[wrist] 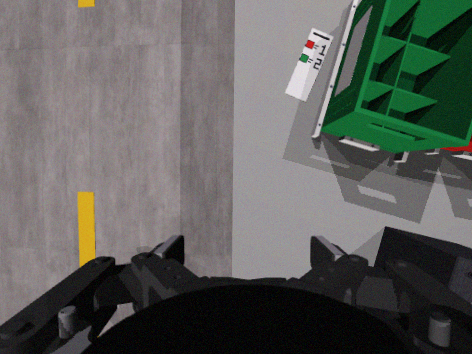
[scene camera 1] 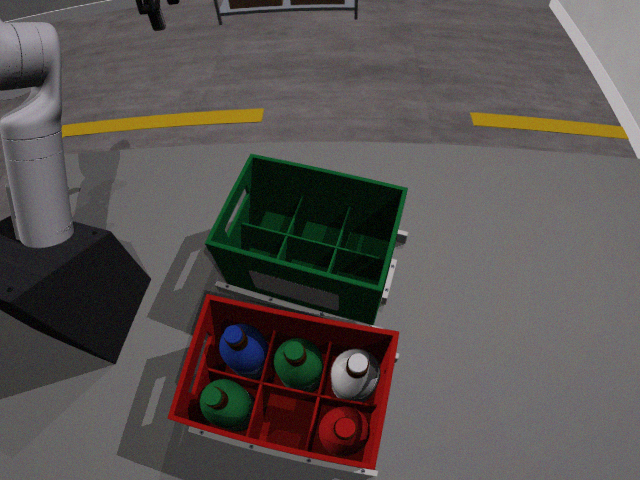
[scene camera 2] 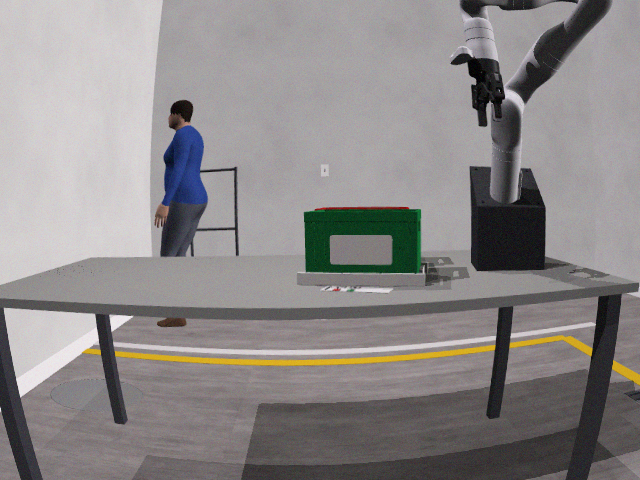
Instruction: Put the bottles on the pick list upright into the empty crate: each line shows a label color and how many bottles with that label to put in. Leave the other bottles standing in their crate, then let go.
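Frame: origin at the arm's base, x down, y left, z ahead, level; millimetres.
Where they show: gripper, fingertip midpoint: [wrist: 246, 249] [scene camera 1: 167, 15] [scene camera 2: 490, 124]; arm's base, link origin: [scene camera 1: 47, 234] [scene camera 2: 503, 194].
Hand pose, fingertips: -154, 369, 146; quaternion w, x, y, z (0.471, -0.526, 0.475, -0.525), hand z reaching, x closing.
Each offset is from my fingertips to the top centre of the thing, as dx, dy, dz. "pt": to the spot under its first point. Level surfaces: height alone.
The pick list @[pt +371, -98, +268] [scene camera 2: 372, 290] [wrist: 298, 85] lies on the table beside the green crate; in the wrist view it reads red 1, green 2. The green crate [scene camera 1: 361, 297] [scene camera 2: 317, 258] [wrist: 350, 127] has six compartments, with no bottle visible. The red crate @[pt +197, -524, +409] [scene camera 1: 386, 392] holds upright bottles in scene camera 1: blue @[+209, -464, +194] [scene camera 1: 245, 353], green @[+209, -476, +283] [scene camera 1: 298, 367] and white @[+209, -484, +370] [scene camera 1: 351, 379] in the row nearer the green crate; another green @[+209, -556, +182] [scene camera 1: 230, 405] and a red @[+209, -573, +362] [scene camera 1: 343, 434] in the other row, with an empty middle compartment between them. My gripper [scene camera 2: 490, 119] [wrist: 246, 249] is open and empty, high above and away from both crates.
Pale rails [scene camera 1: 270, 299] [wrist: 331, 86] run along the crates' bases. The robot's black base [scene camera 1: 93, 289] [scene camera 2: 506, 235] stands on the table @[dx +372] [scene camera 2: 206, 289] beside them. A person [scene camera 2: 186, 165] in blue stands behind the table, near a dark metal frame [scene camera 2: 236, 206].
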